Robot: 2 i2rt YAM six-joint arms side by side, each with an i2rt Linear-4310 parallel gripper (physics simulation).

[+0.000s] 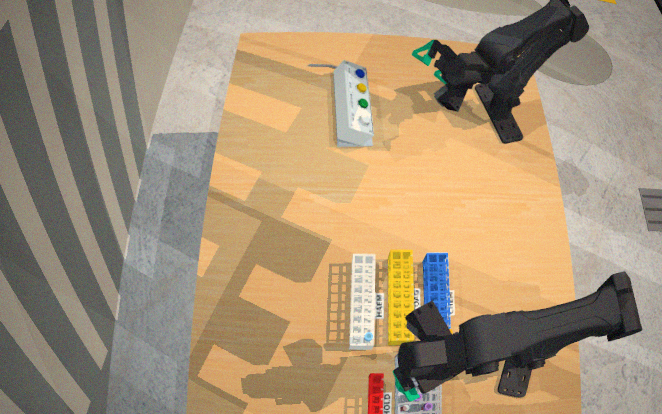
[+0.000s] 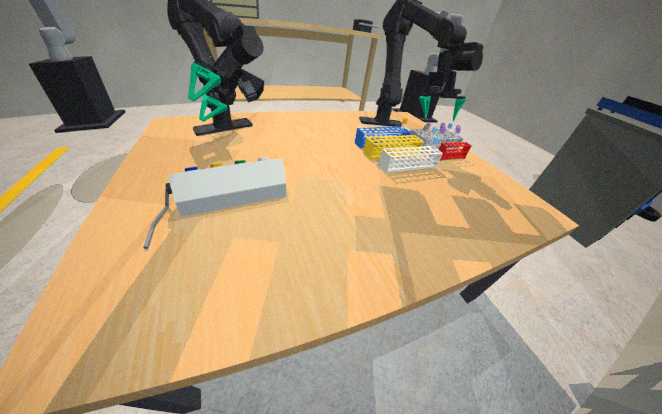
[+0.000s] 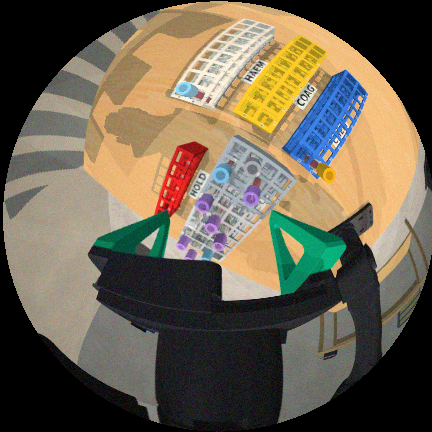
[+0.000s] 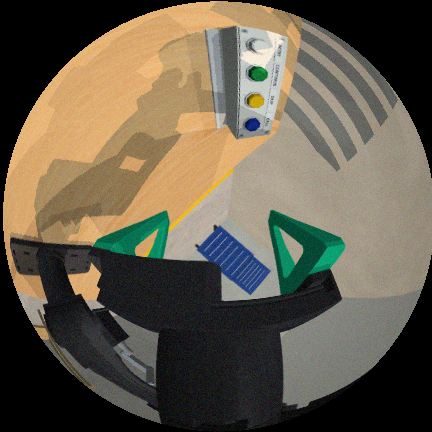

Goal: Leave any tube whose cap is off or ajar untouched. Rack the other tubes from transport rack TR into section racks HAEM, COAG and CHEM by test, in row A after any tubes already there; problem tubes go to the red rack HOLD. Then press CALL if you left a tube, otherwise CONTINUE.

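Pixels of known places: left gripper, fingertip midpoint: [image 2: 439,119] [image 3: 219,215]; right gripper, fingertip midpoint: [image 1: 423,63] [image 2: 196,111] [image 4: 218,215]; left arm's base, origin of the base link: [image 1: 520,354] [image 2: 381,122] [image 3: 342,233]; right arm's base, origin of the base link: [image 1: 498,112] [image 2: 223,127] [image 4: 48,257].
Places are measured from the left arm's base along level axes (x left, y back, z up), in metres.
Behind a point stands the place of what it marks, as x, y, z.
Note:
My left gripper [image 2: 440,119] {0.122, -0.238, 0.117} [image 3: 219,215] {0.122, -0.238, 0.117} is open and empty above the grey transport rack TR [image 3: 237,141] {0.076, -0.276, 0.057}. TR holds several purple-capped tubes, among them one [image 3: 252,195] {0.094, -0.227, 0.094} at the right, light-blue-capped tubes, one [image 3: 222,173] {0.102, -0.262, 0.094} near the far end, and a grey ring-like tube top [image 3: 252,168] {0.077, -0.249, 0.094} whose cap state is unclear. The white HAEM rack [image 3: 245,24] holds a light-blue-capped tube [image 3: 186,89] {0.066, -0.348, 0.094} [image 1: 368,336] {0.067, -0.354, 0.094}. The yellow COAG rack [image 3: 270,102] {0.005, -0.293, 0.014} shows no tube. The blue CHEM rack [image 3: 345,77] holds an orange-capped tube [image 3: 326,174] {0.018, -0.204, 0.094}. The red HOLD rack [image 3: 192,147] {0.130, -0.312, 0.035} shows no tube. My right gripper [image 4: 218,215] {-0.604, -0.410, 0.135} is open and empty.
The button box [image 1: 345,110] {-0.433, -0.561, 0.075} [image 2: 227,187] {-0.486, -0.598, 0.048} has a blue CALL button [image 4: 252,124] {-0.567, -0.559, 0.068}, a yellow SKIP button [image 4: 255,101] {-0.523, -0.543, 0.068}, a green CONTINUE button [image 4: 258,74] {-0.477, -0.526, 0.069} and a white RETRY button [image 4: 256,45] {-0.431, -0.504, 0.066}. My right gripper is beside the box, above the table's edge.

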